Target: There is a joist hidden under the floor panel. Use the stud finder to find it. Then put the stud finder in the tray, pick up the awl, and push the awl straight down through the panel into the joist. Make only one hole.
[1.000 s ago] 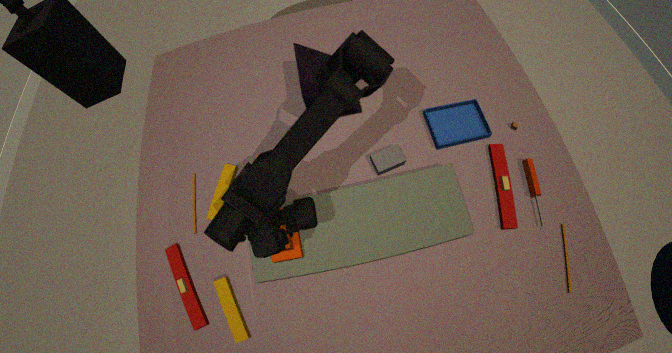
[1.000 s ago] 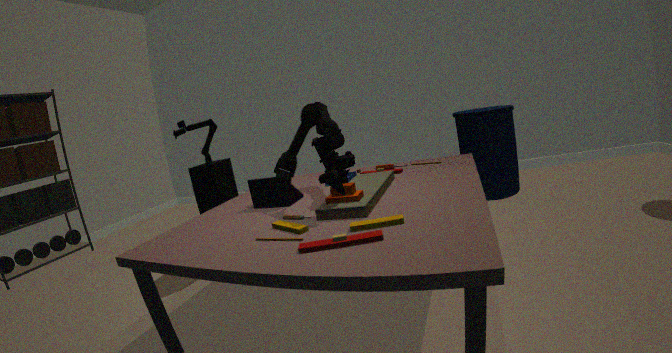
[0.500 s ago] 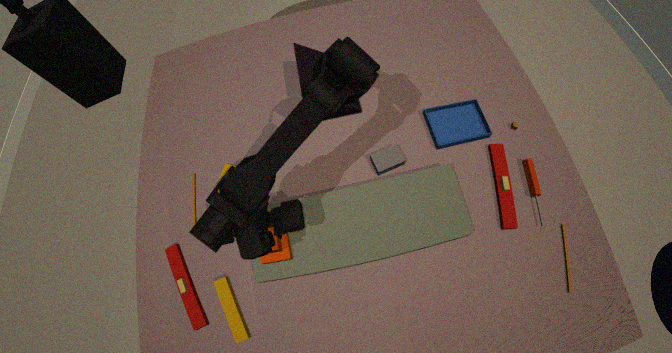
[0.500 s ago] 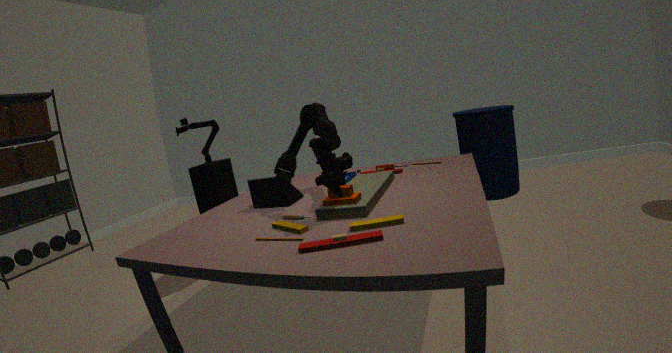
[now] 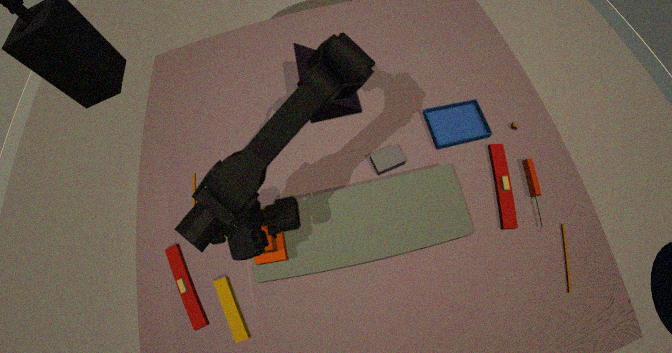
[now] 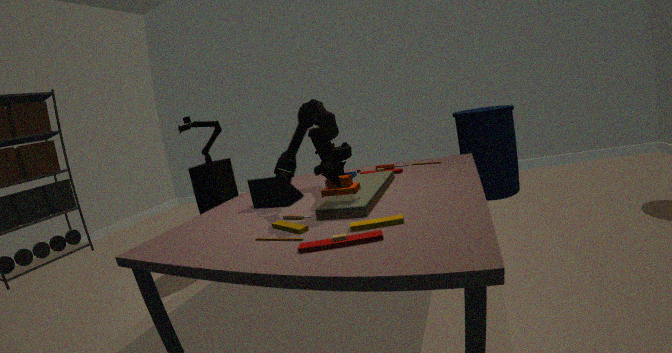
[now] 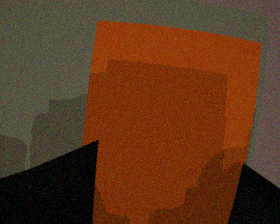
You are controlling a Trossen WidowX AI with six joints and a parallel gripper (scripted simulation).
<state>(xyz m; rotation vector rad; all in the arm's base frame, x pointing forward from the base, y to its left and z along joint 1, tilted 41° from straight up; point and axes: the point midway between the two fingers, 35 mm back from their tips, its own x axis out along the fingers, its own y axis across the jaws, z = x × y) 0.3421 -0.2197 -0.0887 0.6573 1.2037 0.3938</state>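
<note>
My gripper tip is now 540 mm to the right of the blue tray, 180 mm past it and 90 mm above it. From my gripper tip the other things lie so: orange stud finder 20 mm behind, 20 mm above; then awl 180 mm behind, 90 mm below, 30 mm to the right; then grey block 320 mm to the left, 130 mm behind, 90 mm below.
</note>
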